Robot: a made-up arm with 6 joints.
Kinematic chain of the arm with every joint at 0, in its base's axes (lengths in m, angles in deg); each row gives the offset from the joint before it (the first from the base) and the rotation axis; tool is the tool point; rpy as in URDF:
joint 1: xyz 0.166 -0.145 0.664 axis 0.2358 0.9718 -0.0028
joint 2: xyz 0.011 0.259 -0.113 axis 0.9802 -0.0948 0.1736
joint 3: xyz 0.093 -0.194 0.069 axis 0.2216 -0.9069 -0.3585
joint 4: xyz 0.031 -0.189 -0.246 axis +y
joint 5: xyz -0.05 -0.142 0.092 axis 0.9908 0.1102 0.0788
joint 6: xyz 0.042 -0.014 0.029 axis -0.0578 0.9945 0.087
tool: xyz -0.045 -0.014 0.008 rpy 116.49 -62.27 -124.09
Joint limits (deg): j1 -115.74..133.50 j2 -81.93..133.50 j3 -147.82..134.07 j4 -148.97..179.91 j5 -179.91..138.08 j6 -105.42..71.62
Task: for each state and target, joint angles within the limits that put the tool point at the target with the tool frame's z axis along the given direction. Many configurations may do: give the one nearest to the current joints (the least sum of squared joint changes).
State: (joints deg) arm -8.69 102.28 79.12 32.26 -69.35 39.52
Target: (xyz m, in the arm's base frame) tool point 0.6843 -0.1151 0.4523 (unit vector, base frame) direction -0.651 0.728 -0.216
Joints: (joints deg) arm -44.03 59.65 57.70 19.12 -84.09 45.01
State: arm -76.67 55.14 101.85 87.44 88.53 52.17
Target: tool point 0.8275 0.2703 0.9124 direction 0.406 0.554 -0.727
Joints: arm -87.44 100.39 92.49 70.36 127.78 52.83
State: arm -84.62 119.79 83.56 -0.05 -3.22 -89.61
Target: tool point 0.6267 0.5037 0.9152 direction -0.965 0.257 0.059
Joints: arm -105.25 131.73 78.00 40.98 7.39 -82.15
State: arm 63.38 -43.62 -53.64 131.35 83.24 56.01
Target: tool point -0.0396 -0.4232 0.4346 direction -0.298 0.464 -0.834
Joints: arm 71.87 -3.68 -75.33 137.63 109.60 5.32
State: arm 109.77 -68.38 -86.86 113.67 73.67 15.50
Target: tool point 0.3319 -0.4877 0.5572 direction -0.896 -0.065 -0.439
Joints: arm 98.56 -47.94 -85.21 136.39 42.36 20.33
